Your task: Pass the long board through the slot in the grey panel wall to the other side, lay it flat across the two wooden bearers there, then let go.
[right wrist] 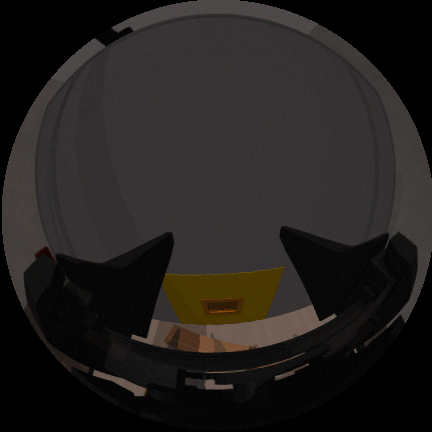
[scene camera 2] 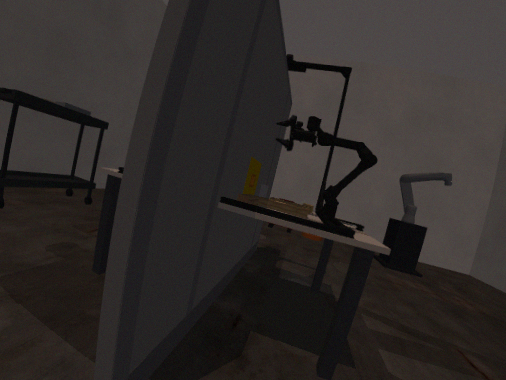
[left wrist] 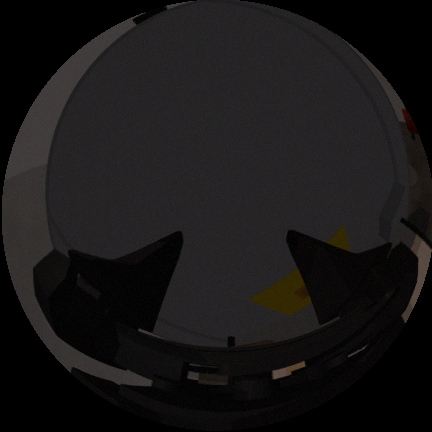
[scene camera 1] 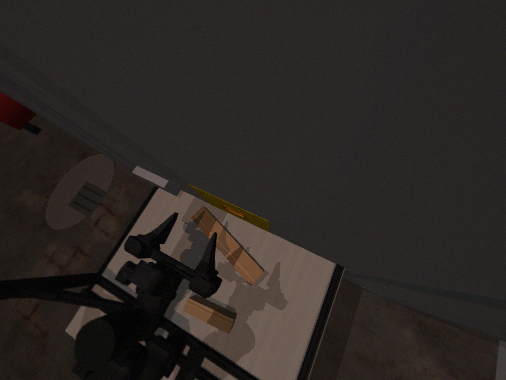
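Where they show: left gripper, fingertip midpoint: (scene camera 2: 276, 131) (left wrist: 235, 236); right gripper, fingertip midpoint: (right wrist: 227, 234) (scene camera 1: 195, 222); left arm's base at its link origin: (scene camera 2: 327, 216); right arm's base at its link origin: (scene camera 1: 174, 344).
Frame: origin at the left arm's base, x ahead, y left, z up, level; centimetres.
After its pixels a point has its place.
Observation:
The grey panel wall (scene camera 1: 310, 125) @(x 48.3, y 15.0, z 60.1 cm) (scene camera 2: 225, 125) @(x 43.3, y 48.0, z 23.3 cm) (left wrist: 215, 125) @(x 43.2, y -6.4, z 46.1 cm) (right wrist: 225, 150) @(x 48.2, y 0.7, z 40.2 cm) carries a yellow plate (scene camera 1: 257, 223) @(x 48.5, y 7.8, z 7.9 cm) (scene camera 2: 255, 167) @(x 43.1, y -0.1, z 16.2 cm) (left wrist: 280, 300) @(x 43.2, y 7.9, z 11.8 cm) (right wrist: 190, 295) @(x 48.3, y -7.2, z 13.6 cm) with the slot (scene camera 1: 233, 211) @(x 48.1, y -1.3, z 6.2 cm) (right wrist: 222, 306) @(x 46.8, y -0.4, z 6.2 cm). My right gripper (scene camera 1: 196, 224) @(x 56.5, y 0.0, z 32.4 cm) (right wrist: 227, 234) @(x 56.5, y 0.0, z 32.4 cm) is open and empty above its table. There a longer wooden piece (scene camera 1: 231, 248) @(x 59.0, y 2.8, z 2.1 cm) (right wrist: 187, 340) @(x 55.1, y -9.3, z 2.0 cm) lies slantwise near the wall, a shorter one (scene camera 1: 209, 315) @(x 78.4, y 6.3, z 4.4 cm) farther back. I cannot tell for certain which are bearers. My left gripper (scene camera 2: 278, 132) @(x 36.7, y -0.1, z 37.8 cm) (left wrist: 235, 236) @(x 36.7, y -0.1, z 37.8 cm) is open and empty, high above low wooden pieces (scene camera 2: 292, 205) @(x 18.3, y 15.3, z 2.0 cm) that look merged.
The right arm's table (scene camera 1: 300, 290) @(x 60.8, y 28.5, z -1.9 cm) has a dark edge rail. The left arm's table (scene camera 2: 372, 242) @(x -10.8, y 34.9, z -1.9 cm) stands against the wall, with a black camera post (scene camera 2: 338, 115) @(x 3.6, y -34.3, z 66.5 cm) behind the arm. A dark cart (scene camera 2: 55, 111) stands beyond the wall, and a grey robot arm (scene camera 2: 407, 195) in the background.

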